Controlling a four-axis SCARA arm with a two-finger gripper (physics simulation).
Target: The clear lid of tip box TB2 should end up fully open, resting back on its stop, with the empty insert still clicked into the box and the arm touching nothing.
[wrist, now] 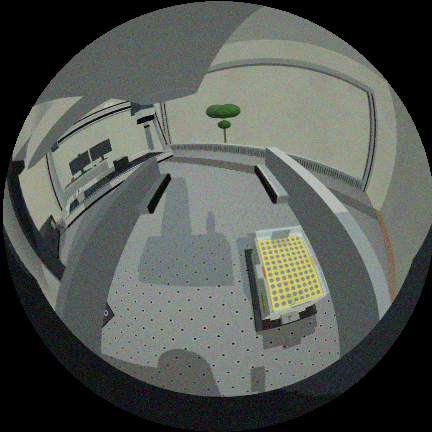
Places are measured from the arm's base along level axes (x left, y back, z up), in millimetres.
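Pixels of known places: gripper, fingertip midpoint: (210,160).
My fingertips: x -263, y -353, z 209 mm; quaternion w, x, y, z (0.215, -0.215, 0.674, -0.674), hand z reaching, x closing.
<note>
Ahead of a thing's pixels: the offset from my fingertips to its top centre. "spot": to the spot under its first point. Level surfaces: height alone.
The tip box {dx -89, dy -36, dz -119 mm} (266,311) sits on a dark base {spot: dx -53, dy -1, dz -188 mm} (252,290) right of centre in the wrist view. Its yellow insert {dx -89, dy -36, dz -121 mm} (292,270), a grid of grey round holes, sits level inside the box. A clear, pale-edged cover appears to lie over the insert, with no raised lid visible; its exact angle is hard to tell. A small latch-like tab {spot: dx -129, dy +21, dz -177 mm} (290,317) shows at the near end. The box's label is too small to read. My gripper (210,160) is shut with nothing held; its dark-padded fingertips show ahead and left of the box, apart from it. The right finger stands close beside the box in view.
The box stands on a grey perforated deck {dz -196 mm} (200,320). A dark plate {dx +263, dy +353, dz -195 mm} (107,315) with a round fitting shows at the left, partly hidden by the left finger. Shadows of the arm fall on the deck. A plant (224,111), wall monitors and benches stand in the background.
</note>
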